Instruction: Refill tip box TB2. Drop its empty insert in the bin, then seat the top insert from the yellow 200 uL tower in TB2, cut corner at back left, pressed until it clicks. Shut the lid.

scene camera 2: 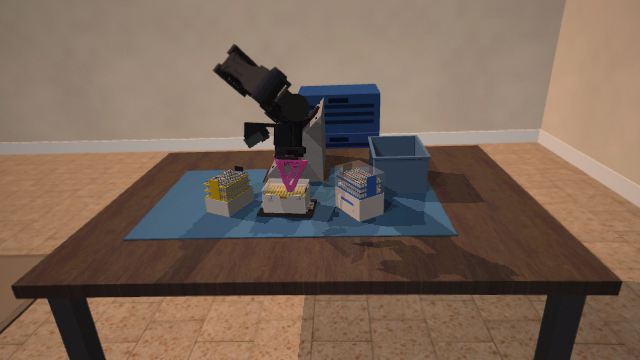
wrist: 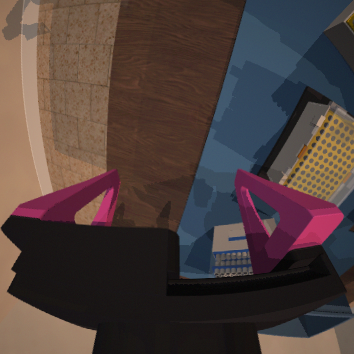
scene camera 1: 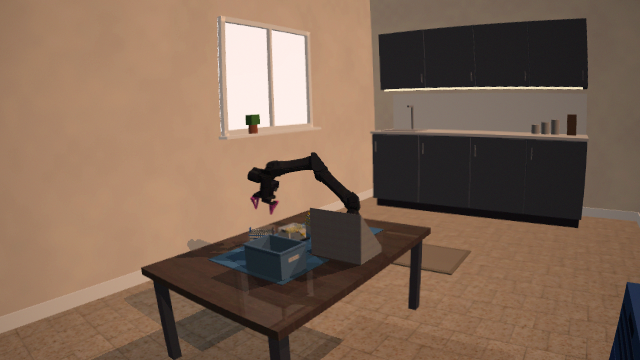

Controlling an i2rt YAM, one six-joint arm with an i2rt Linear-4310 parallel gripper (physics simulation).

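My gripper (scene camera 1: 263,206) (scene camera 2: 290,190) (wrist: 176,175) is open and empty, its magenta fingers wide apart in the air above the table. The tip box TB2 (scene camera 2: 286,204) (wrist: 296,145) stands on a dark base; a yellow insert with rows of holes (wrist: 325,155) lies in its top, without visible tips. The lid's state is hard to tell. The yellow tower (scene camera 2: 229,192) stands left of the box in scene camera 2, with stacked tip inserts on a white base; a corner of it shows in the wrist view (wrist: 345,32). The blue-grey bin (scene camera 1: 275,257) (scene camera 2: 400,165) stands at the back right in scene camera 2.
A blue tower (scene camera 2: 359,195) (wrist: 232,250) under a clear cover stands right of the tip box in scene camera 2. A grey slanted panel (scene camera 1: 336,236) (scene camera 2: 315,145) stands behind the box. A blue mat (scene camera 2: 165,220) lies under them on the brown table (scene camera 2: 225,270).
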